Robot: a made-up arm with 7 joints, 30 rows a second.
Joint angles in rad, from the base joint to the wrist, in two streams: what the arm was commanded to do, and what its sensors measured. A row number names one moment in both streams.
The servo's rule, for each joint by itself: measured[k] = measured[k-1] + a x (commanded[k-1-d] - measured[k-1]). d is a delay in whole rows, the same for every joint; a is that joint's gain. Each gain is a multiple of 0.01, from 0.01 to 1. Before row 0 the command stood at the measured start. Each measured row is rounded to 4 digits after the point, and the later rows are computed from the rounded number. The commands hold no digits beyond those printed.
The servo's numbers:
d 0
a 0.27 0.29 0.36 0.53 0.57 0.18 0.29
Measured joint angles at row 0: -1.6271 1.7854 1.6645 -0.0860 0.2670 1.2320 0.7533
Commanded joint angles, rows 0 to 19: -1.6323 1.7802 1.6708 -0.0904 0.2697 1.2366 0.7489; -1.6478 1.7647 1.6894 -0.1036 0.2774 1.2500 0.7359; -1.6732 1.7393 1.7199 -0.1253 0.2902 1.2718 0.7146; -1.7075 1.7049 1.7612 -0.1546 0.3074 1.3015 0.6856; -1.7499 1.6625 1.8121 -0.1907 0.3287 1.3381 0.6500; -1.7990 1.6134 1.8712 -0.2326 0.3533 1.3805 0.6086; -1.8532 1.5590 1.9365 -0.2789 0.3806 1.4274 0.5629; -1.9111 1.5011 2.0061 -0.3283 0.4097 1.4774 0.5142; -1.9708 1.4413 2.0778 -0.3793 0.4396 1.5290 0.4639; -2.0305 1.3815 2.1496 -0.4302 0.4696 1.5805 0.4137; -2.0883 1.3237 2.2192 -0.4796 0.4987 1.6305 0.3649; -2.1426 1.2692 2.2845 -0.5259 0.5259 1.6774 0.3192; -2.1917 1.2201 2.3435 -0.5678 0.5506 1.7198 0.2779; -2.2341 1.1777 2.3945 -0.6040 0.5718 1.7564 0.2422; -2.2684 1.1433 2.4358 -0.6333 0.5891 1.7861 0.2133; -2.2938 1.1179 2.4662 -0.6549 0.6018 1.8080 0.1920; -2.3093 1.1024 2.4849 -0.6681 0.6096 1.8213 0.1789; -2.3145 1.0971 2.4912 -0.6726 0.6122 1.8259 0.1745; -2.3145 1.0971 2.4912 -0.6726 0.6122 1.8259 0.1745; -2.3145 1.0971 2.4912 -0.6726 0.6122 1.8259 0.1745
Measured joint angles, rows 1 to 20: -1.6285 1.7839 1.6668 -0.0883 0.2685 1.2328 0.7520; -1.6337 1.7783 1.6749 -0.0964 0.2736 1.2359 0.7473; -1.6444 1.7670 1.6911 -0.1117 0.2831 1.2424 0.7378; -1.6614 1.7490 1.7163 -0.1344 0.2970 1.2530 0.7227; -1.6853 1.7239 1.7508 -0.1642 0.3151 1.2683 0.7016; -1.7160 1.6919 1.7941 -0.2005 0.3369 1.2885 0.6746; -1.7530 1.6534 1.8454 -0.2421 0.3618 1.3135 0.6422; -1.7957 1.6092 1.9033 -0.2878 0.3891 1.3430 0.6051; -1.8430 1.5605 1.9661 -0.3363 0.4179 1.3765 0.5642; -1.8936 1.5086 2.0322 -0.3861 0.4474 1.4132 0.5206; -1.9462 1.4550 2.0995 -0.4357 0.4766 1.4523 0.4754; -1.9992 1.4011 2.1661 -0.4835 0.5047 1.4928 0.4301; -2.0512 1.3486 2.2300 -0.5282 0.5309 1.5337 0.3860; -2.1006 1.2990 2.2892 -0.5684 0.5542 1.5738 0.3443; -2.1459 1.2538 2.3420 -0.6028 0.5741 1.6120 0.3063; -2.1858 1.2144 2.3867 -0.6304 0.5899 1.6473 0.2732; -2.2191 1.1819 2.4221 -0.6504 0.6011 1.6786 0.2459; -2.2449 1.1573 2.4470 -0.6622 0.6074 1.7051 0.2252; -2.2637 1.1398 2.4629 -0.6677 0.6101 1.7268 0.2105; -2.2774 1.1274 2.4731 -0.6703 0.6113 1.7446 0.2001
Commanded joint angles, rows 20 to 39: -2.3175 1.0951 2.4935 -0.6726 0.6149 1.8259 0.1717; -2.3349 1.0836 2.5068 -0.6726 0.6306 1.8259 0.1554; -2.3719 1.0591 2.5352 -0.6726 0.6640 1.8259 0.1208; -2.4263 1.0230 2.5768 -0.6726 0.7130 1.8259 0.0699; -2.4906 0.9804 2.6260 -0.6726 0.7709 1.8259 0.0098; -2.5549 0.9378 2.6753 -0.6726 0.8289 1.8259 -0.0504; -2.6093 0.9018 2.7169 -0.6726 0.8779 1.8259 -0.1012; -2.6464 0.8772 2.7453 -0.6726 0.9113 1.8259 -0.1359; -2.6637 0.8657 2.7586 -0.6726 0.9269 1.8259 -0.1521; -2.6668 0.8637 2.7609 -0.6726 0.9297 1.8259 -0.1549; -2.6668 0.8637 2.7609 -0.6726 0.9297 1.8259 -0.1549; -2.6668 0.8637 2.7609 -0.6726 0.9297 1.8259 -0.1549; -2.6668 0.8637 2.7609 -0.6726 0.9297 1.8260 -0.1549; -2.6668 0.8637 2.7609 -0.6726 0.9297 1.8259 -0.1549; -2.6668 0.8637 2.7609 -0.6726 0.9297 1.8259 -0.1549; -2.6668 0.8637 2.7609 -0.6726 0.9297 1.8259 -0.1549; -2.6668 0.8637 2.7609 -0.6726 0.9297 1.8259 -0.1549; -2.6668 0.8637 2.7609 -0.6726 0.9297 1.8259 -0.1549; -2.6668 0.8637 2.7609 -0.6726 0.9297 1.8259 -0.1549; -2.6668 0.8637 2.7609 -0.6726 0.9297 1.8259 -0.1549
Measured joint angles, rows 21 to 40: -2.2882 1.1180 2.4804 -0.6715 0.6134 1.7592 0.1919; -2.3008 1.1080 2.4899 -0.6721 0.6232 1.7712 0.1813; -2.3200 1.0938 2.5062 -0.6724 0.6465 1.7810 0.1638; -2.3487 1.0733 2.5316 -0.6725 0.6844 1.7891 0.1366; -2.3870 1.0464 2.5656 -0.6726 0.7337 1.7957 0.0998; -2.4323 1.0149 2.6051 -0.6726 0.7880 1.8011 0.0562; -2.4801 0.9821 2.6453 -0.6726 0.8392 1.8056 0.0106; -2.5250 0.9517 2.6813 -0.6726 0.8803 1.8093 -0.0319; -2.5624 0.9268 2.7091 -0.6726 0.9069 1.8123 -0.0668; -2.5906 0.9085 2.7277 -0.6726 0.9199 1.8147 -0.0923; -2.6112 0.8955 2.7397 -0.6726 0.9255 1.8167 -0.1105; -2.6262 0.8863 2.7473 -0.6726 0.9279 1.8184 -0.1234; -2.6372 0.8797 2.7522 -0.6726 0.9289 1.8198 -0.1325; -2.6452 0.8751 2.7553 -0.6726 0.9294 1.8209 -0.1390; -2.6510 0.8718 2.7573 -0.6726 0.9296 1.8218 -0.1436; -2.6553 0.8695 2.7586 -0.6726 0.9297 1.8225 -0.1469; -2.6584 0.8678 2.7594 -0.6726 0.9297 1.8231 -0.1492; -2.6607 0.8666 2.7599 -0.6726 0.9297 1.8236 -0.1509; -2.6623 0.8658 2.7603 -0.6726 0.9297 1.8240 -0.1521; -2.6635 0.8652 2.7605 -0.6726 0.9297 1.8243 -0.1529
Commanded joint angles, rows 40 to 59: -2.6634 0.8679 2.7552 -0.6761 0.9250 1.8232 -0.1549; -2.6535 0.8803 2.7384 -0.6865 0.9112 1.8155 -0.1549; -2.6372 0.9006 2.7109 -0.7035 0.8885 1.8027 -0.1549; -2.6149 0.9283 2.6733 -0.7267 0.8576 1.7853 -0.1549; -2.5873 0.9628 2.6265 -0.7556 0.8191 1.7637 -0.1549; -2.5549 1.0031 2.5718 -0.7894 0.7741 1.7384 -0.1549; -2.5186 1.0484 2.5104 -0.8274 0.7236 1.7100 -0.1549; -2.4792 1.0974 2.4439 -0.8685 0.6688 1.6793 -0.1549; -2.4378 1.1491 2.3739 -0.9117 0.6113 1.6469 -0.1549; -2.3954 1.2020 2.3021 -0.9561 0.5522 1.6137 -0.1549; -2.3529 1.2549 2.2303 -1.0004 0.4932 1.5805 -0.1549; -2.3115 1.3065 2.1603 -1.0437 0.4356 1.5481 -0.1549; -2.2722 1.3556 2.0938 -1.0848 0.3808 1.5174 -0.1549; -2.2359 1.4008 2.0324 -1.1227 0.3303 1.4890 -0.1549; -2.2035 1.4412 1.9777 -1.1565 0.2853 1.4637 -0.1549; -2.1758 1.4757 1.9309 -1.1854 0.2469 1.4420 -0.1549; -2.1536 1.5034 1.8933 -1.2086 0.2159 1.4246 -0.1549; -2.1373 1.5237 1.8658 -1.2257 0.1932 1.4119 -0.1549; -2.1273 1.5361 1.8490 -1.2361 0.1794 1.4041 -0.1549; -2.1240 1.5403 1.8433 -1.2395 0.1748 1.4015 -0.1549
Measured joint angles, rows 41 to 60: -2.6635 0.8660 2.7586 -0.6745 0.9270 1.8241 -0.1535; -2.6608 0.8701 2.7513 -0.6809 0.9180 1.8226 -0.1539; -2.6544 0.8789 2.7368 -0.6929 0.9012 1.8190 -0.1542; -2.6437 0.8932 2.7139 -0.7108 0.8763 1.8129 -0.1544; -2.6285 0.9134 2.6824 -0.7345 0.8437 1.8040 -0.1545; -2.6086 0.9394 2.6426 -0.7636 0.8040 1.7922 -0.1546; -2.5843 0.9710 2.5950 -0.7974 0.7582 1.7774 -0.1547; -2.5559 1.0077 2.5406 -0.8351 0.7072 1.7597 -0.1548; -2.5240 1.0487 2.4806 -0.8757 0.6525 1.7394 -0.1548; -2.4893 1.0932 2.4163 -0.9183 0.5953 1.7168 -0.1548; -2.4525 1.1401 2.3493 -0.9618 0.5371 1.6923 -0.1548; -2.4144 1.1884 2.2813 -1.0052 0.4792 1.6663 -0.1548; -2.3760 1.2369 2.2138 -1.0474 0.4231 1.6395 -0.1548; -2.3382 1.2844 2.1485 -1.0873 0.3702 1.6124 -0.1548; -2.3018 1.3299 2.0870 -1.1240 0.3218 1.5856 -0.1548; -2.2678 1.3722 2.0308 -1.1565 0.2791 1.5598 -0.1548; -2.2370 1.4102 1.9813 -1.1841 0.2431 1.5355 -0.1548; -2.2101 1.4431 1.9397 -1.2061 0.2147 1.5133 -0.1548; -2.1877 1.4701 1.9070 -1.2220 0.1946 1.4936 -0.1548; -2.1705 1.4905 1.8841 -1.2313 0.1833 1.4770 -0.1548
